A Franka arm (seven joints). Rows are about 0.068 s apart.
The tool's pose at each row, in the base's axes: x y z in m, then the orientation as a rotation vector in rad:
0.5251 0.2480 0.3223 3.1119 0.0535 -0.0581
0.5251 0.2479 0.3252 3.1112 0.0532 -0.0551
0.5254 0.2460 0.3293 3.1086 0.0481 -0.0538
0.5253 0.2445 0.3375 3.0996 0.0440 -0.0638
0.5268 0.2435 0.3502 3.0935 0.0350 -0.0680
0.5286 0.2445 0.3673 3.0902 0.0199 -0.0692
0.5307 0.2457 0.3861 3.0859 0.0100 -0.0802
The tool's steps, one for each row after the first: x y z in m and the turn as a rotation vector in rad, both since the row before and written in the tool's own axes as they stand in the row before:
-0.0001 0.0002 -0.0029 -0.0008 0.0019 0.0002
0.0001 0.0020 -0.0040 -0.0027 0.0007 0.0033
-0.0004 0.0018 -0.0081 -0.0087 -0.0067 0.0026
0.0009 0.0016 -0.0127 -0.0060 -0.0030 0.0058
0.0011 -0.0002 -0.0172 -0.0032 -0.0011 0.0098
0.0013 -0.0002 -0.0189 -0.0039 -0.0074 0.0063

